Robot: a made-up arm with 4 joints. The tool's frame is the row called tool.
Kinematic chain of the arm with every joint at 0, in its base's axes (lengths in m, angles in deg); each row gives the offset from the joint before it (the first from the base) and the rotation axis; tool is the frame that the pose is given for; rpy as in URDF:
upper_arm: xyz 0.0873 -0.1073 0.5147 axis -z
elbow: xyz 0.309 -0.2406 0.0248 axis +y
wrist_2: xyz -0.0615 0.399 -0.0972 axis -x
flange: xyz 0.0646 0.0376 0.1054 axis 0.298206 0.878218 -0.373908
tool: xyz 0.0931 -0.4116 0.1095 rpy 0 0 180
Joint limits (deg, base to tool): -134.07..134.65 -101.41..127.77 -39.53..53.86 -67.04..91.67
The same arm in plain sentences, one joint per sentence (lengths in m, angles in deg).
The arm has four revolute joints in a row. What follows holds with every joint at zero, and every direction is one of the base frame's.
The first joint lies 0.0873 m along +x and 0.1073 m along -y and 0.5147 m along +z from the base frame's origin and rotates about -z, from -134.07 to 134.65 deg.
The second joint lies 0.309 m along +x and 0.2406 m along -y and 0.0248 m along +z from the first joint and rotates about +y, from -101.41 to 127.77 deg.
The third joint lies 0.0615 m along -x and 0.399 m along +y and 0.0972 m along -z from the second joint and rotates about -x, from -39.53 to 53.86 deg.
The fourth joint lies 0.0646 m along +x and 0.0376 m along +y and 0.1054 m along +z from the third joint and rotates about the direction (0.298206, 0.878218, -0.373908), from -67.04 to 91.67 deg.
The tool frame, which is the frame that the pose is given for, lies 0.0931 m along +x and 0.4116 m along -y and 0.1095 m along +z from the fourth joint; its axes are the base frame's turned by roll 0, pitch 0 and yaw 180 deg (as in URDF: about the fixed x, then y, then z).

